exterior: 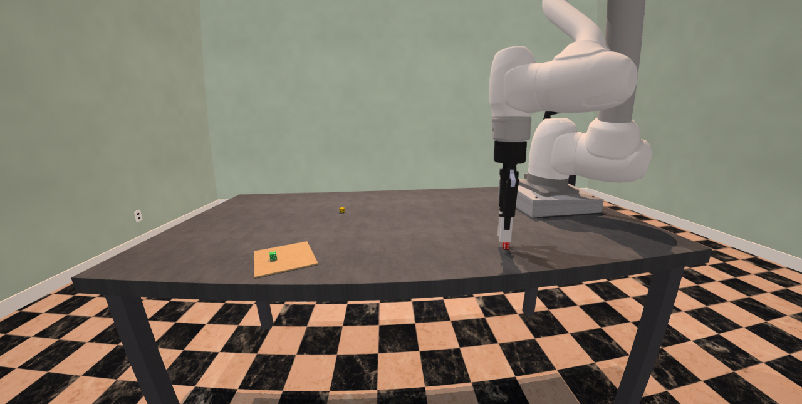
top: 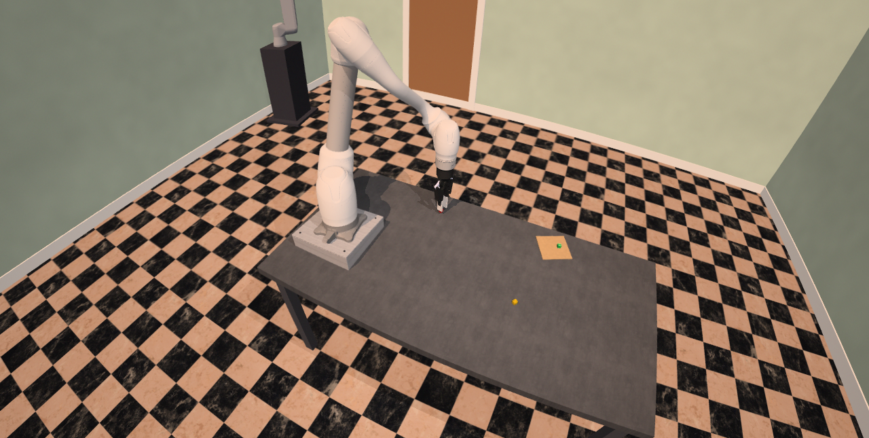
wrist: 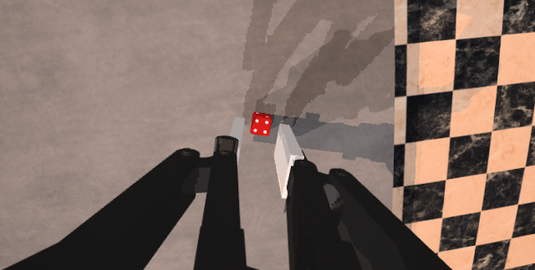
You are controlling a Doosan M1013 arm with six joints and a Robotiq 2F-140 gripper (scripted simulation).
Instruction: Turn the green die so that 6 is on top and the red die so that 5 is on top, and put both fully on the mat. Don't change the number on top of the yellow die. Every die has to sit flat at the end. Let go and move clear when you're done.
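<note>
Now: hand 10 mm past the red die and 50 mm above it. Also, from my hand: yellow die (400 mm ahead, 430 mm to the right, 50 mm below); orange mat (550 mm ahead, 80 mm to the right, 60 mm below); green die (570 mm ahead, 80 mm to the right, 50 mm below).
</note>
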